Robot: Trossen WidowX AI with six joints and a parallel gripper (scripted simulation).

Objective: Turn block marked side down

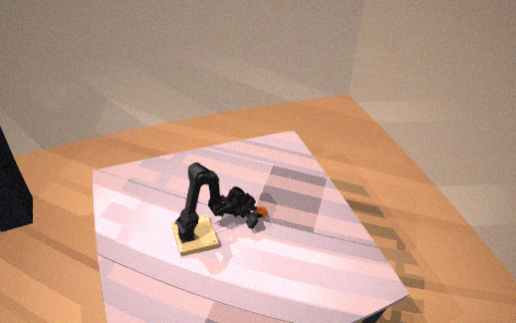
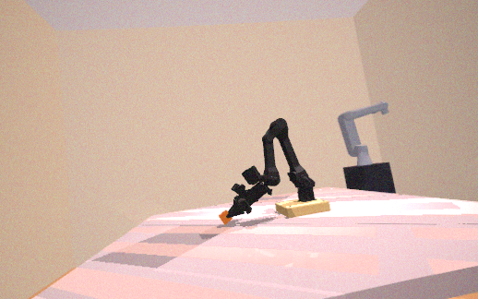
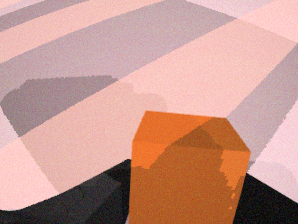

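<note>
My gripper tip is now 10 mm above the block.
</note>
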